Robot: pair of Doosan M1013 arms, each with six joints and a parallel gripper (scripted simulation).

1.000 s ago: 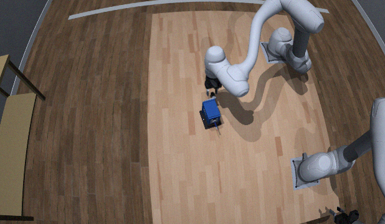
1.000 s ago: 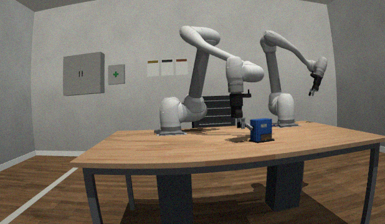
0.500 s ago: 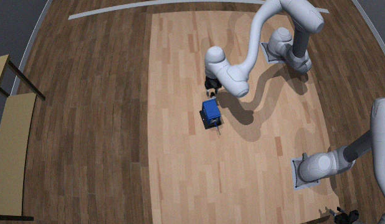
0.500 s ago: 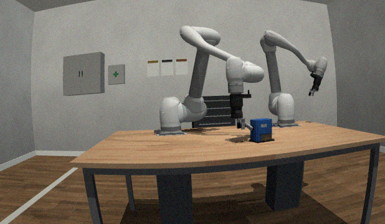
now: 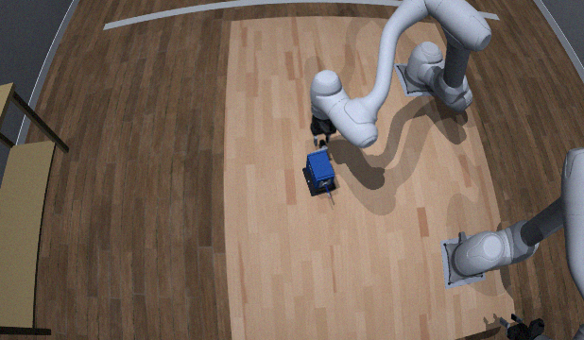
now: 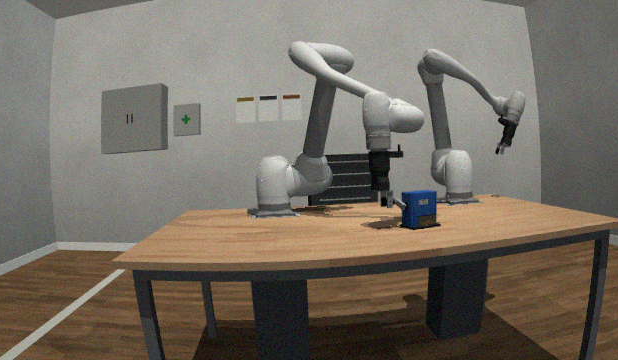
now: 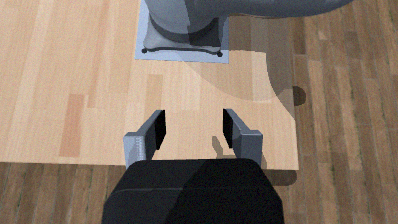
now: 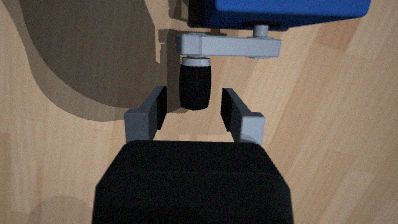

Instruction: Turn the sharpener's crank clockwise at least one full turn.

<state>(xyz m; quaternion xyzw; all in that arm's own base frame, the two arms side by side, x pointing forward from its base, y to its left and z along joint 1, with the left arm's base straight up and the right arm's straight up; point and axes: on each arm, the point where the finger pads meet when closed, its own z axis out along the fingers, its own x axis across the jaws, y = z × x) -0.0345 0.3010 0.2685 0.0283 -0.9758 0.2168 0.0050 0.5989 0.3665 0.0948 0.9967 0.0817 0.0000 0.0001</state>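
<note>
Now: the black knob 20 mm to the left of my right hand.
</note>
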